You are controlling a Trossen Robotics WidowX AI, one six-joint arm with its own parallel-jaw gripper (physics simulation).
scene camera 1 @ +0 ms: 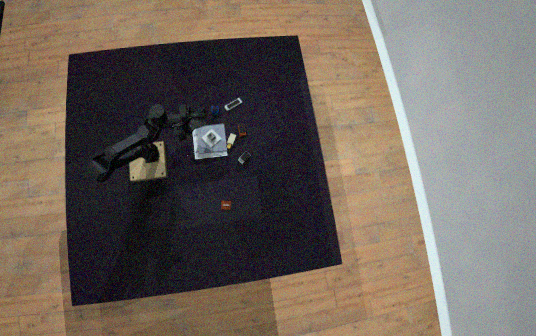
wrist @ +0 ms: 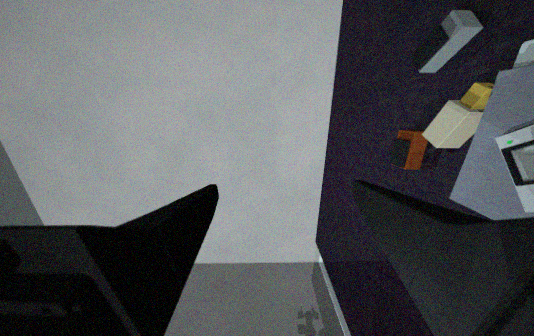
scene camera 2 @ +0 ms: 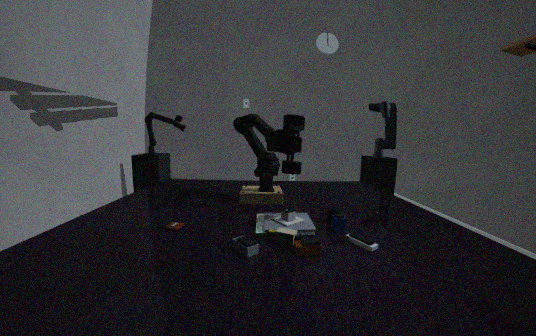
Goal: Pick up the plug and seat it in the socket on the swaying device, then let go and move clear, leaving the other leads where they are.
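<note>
A cream block with a yellow end (scene camera 1: 231, 139) (scene camera 2: 283, 233) (wrist: 452, 125), which looks like the plug, lies beside the edge of the grey slab-like device (scene camera 1: 220, 148) (scene camera 2: 304, 226) (wrist: 481, 170). On the device sits a tilted white plate with a square socket (scene camera 1: 211, 137) (scene camera 2: 288, 216) (wrist: 525, 160), cut off at the right in the wrist view. My gripper (wrist: 284, 188) is open, with nothing between its fingers. In the second scene view the gripper (scene camera 2: 293, 145) hangs high above the mat, behind the device; its fingers there are dark and hard to make out.
Near the device lie an orange piece (scene camera 1: 242, 131) (scene camera 2: 308, 247) (wrist: 416, 150), a grey connector (scene camera 1: 244, 158) (scene camera 2: 246, 246) (wrist: 452, 47), a blue piece (scene camera 1: 215, 110) (scene camera 2: 338, 223) and a white bar (scene camera 1: 233, 104) (scene camera 2: 362, 241). A small orange square (scene camera 1: 226, 205) (scene camera 2: 175, 226) lies farther off.
</note>
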